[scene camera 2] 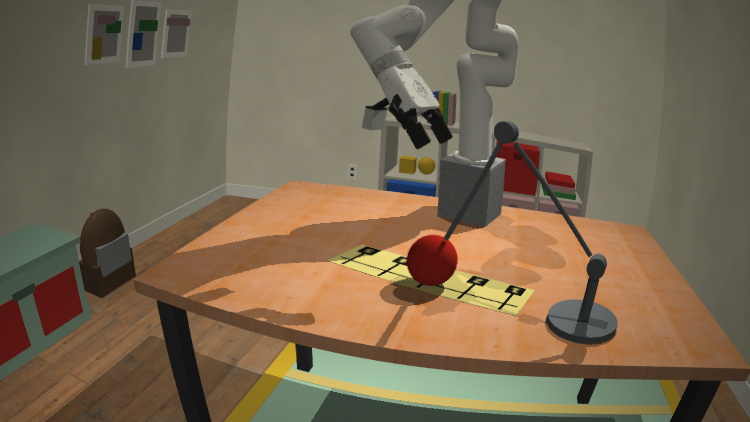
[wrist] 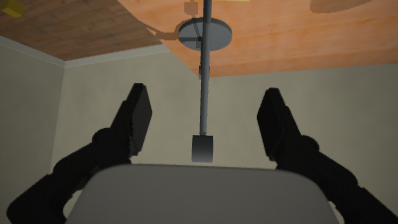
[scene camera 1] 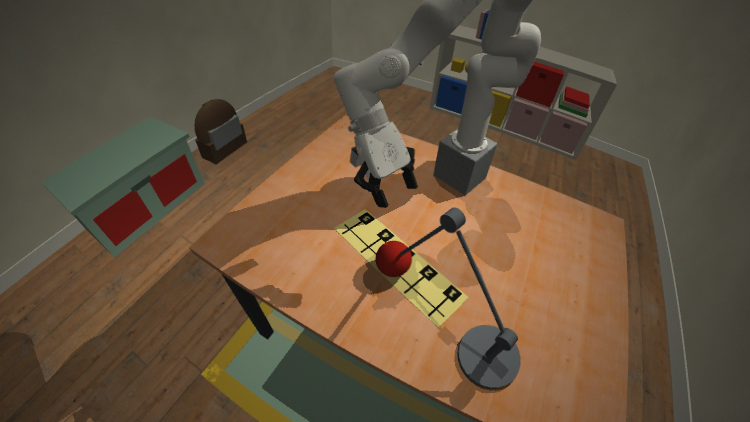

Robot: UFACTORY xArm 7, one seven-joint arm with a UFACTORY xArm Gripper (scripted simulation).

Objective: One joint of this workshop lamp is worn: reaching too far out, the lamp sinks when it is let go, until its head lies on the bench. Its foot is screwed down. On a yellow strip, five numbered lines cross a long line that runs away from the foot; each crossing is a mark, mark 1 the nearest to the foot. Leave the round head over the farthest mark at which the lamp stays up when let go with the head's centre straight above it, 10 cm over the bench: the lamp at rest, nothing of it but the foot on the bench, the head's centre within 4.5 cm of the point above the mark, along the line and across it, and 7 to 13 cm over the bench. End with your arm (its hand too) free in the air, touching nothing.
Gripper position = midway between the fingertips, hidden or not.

In view: my gripper [scene camera 2: 435, 143], a lamp head [scene camera 2: 431, 260] and a grey lamp foot [scene camera 1: 489, 367].
My gripper is seen too in the wrist view [wrist: 205, 100] and in scene camera 1 [scene camera 1: 398, 197]. The lamp head shows as well in scene camera 1 [scene camera 1: 390, 259]. The grey lamp foot is seen too in scene camera 2 [scene camera 2: 563, 319] and in the wrist view [wrist: 190, 33].
